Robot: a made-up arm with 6 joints. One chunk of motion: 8 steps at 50 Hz.
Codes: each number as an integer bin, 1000 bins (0 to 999) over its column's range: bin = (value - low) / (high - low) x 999, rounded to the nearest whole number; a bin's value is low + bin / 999 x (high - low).
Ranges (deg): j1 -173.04..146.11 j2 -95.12..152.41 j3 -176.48..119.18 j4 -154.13..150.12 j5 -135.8..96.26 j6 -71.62..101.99
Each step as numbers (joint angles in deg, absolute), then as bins.
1 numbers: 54.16 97.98 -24.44 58.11 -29.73 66.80
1 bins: 711 779 514 697 457 797
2 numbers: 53.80 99.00 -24.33 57.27 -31.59 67.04
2 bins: 710 783 514 694 449 798
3 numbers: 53.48 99.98 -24.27 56.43 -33.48 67.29
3 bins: 709 787 514 691 440 799
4 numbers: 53.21 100.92 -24.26 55.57 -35.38 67.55
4 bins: 708 791 514 689 432 801
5 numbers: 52.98 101.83 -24.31 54.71 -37.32 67.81
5 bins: 707 795 514 686 424 802
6 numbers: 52.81 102.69 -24.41 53.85 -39.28 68.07
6 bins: 707 798 514 683 416 804
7 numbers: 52.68 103.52 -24.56 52.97 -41.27 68.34
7 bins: 707 802 513 680 407 805
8 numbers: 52.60 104.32 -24.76 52.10 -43.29 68.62
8 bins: 706 805 513 677 398 807
